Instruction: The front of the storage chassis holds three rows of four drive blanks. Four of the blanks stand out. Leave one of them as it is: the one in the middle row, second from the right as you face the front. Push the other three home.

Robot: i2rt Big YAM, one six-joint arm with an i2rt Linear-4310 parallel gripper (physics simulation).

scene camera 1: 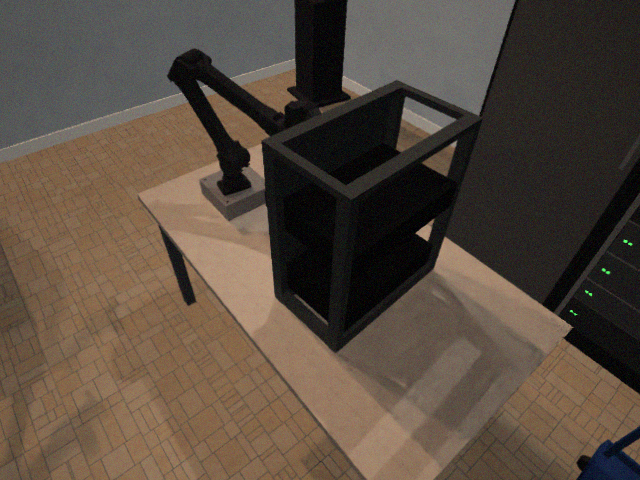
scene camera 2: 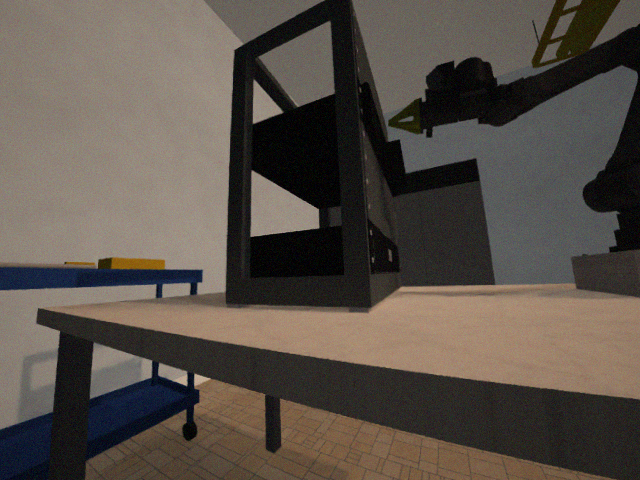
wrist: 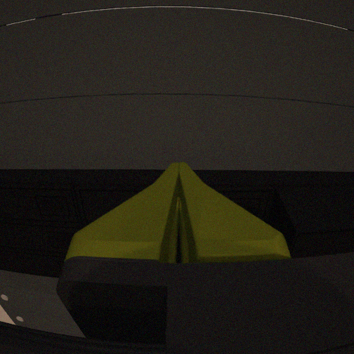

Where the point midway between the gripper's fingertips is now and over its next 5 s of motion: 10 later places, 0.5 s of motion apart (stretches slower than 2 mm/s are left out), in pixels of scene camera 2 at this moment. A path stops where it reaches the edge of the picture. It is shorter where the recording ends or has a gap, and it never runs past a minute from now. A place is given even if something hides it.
The gripper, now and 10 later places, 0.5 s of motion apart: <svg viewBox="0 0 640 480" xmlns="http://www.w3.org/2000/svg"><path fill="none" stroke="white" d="M388 123L387 129L387 134L387 141L388 145L386 150L390 142L397 97L400 118L407 142L401 152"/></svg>
